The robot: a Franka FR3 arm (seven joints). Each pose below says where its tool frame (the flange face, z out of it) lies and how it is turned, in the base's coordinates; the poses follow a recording.
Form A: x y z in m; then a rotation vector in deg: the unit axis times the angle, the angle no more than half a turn.
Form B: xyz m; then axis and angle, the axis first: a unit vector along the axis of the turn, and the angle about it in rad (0 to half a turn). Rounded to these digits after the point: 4 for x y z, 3 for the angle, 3 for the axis.
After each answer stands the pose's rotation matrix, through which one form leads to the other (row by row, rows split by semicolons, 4 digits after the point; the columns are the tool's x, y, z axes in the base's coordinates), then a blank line. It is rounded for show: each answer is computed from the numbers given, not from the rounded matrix.
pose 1, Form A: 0.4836 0.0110 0.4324 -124.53 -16.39 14.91
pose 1, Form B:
0.4836 0.0110 0.4324 -0.985 -0.130 0.118 2.208
0.9511 0.1087 -0.2892; 0.2982 -0.5678 0.7672; -0.0809 -0.8159 -0.5725

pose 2, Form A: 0.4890 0.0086 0.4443 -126.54 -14.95 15.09
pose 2, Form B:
0.4890 0.0086 0.4443 -0.986 -0.117 0.118 2.239
0.9556 0.0939 -0.2793; 0.2784 -0.5979 0.7516; -0.0965 -0.7960 -0.5975

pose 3, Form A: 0.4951 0.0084 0.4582 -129.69 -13.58 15.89
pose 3, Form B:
0.4951 0.0084 0.4582 -0.987 -0.103 0.121 2.293
0.9579 0.0787 -0.2759; 0.2603 -0.6431 0.7202; -0.1208 -0.7617 -0.6365

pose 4, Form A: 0.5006 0.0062 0.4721 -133.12 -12.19 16.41
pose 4, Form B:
0.5006 0.0062 0.4721 -0.988 -0.091 0.122 2.351
0.9608 0.0657 -0.2695; 0.2390 -0.6892 0.6840; -0.1408 -0.7216 -0.6779

